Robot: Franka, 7 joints.
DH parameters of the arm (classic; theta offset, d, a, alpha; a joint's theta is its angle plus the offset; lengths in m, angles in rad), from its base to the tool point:
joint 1: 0 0.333 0 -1.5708
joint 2: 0 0 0 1.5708
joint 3: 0 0.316 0.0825 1.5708
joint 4: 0 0 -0.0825 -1.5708
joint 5: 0 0.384 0 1.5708
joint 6: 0 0 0.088 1.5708
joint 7: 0 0.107 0 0
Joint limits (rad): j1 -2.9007..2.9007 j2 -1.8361..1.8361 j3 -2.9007..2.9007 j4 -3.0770..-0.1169 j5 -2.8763..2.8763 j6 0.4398..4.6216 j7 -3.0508..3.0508
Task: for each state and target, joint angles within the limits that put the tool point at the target. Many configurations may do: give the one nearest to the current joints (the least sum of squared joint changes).
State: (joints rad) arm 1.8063 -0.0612 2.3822 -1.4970 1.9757 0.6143 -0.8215
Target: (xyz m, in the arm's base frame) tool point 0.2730 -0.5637 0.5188
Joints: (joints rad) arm 2.1617 -0.5036 2.6721 -1.5381 1.9561 0.7528 -0.8215
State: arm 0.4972 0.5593 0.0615 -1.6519 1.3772 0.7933 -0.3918
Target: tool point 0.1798 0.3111 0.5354
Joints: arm 0.5979 -0.1417 0.1224 -2.1713 1.1098 0.4398 -0.3918
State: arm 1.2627 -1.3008 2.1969 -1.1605 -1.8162 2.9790 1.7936
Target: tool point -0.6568 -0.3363 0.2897
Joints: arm 1.1790 -1.0928 1.9952 -1.3608 -1.8685 3.0405 1.7936
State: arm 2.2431 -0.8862 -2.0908 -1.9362 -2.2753 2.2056 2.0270
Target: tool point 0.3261 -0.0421 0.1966
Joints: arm 2.2107 0.0851 -2.2069 -2.8778 -2.1640 2.1587 2.0270
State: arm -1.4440 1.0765 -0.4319 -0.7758 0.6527 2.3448 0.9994
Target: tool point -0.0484 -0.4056 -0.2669
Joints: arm -1.4143 1.6235 -0.2340 -1.4500 0.6268 2.1259 0.9994
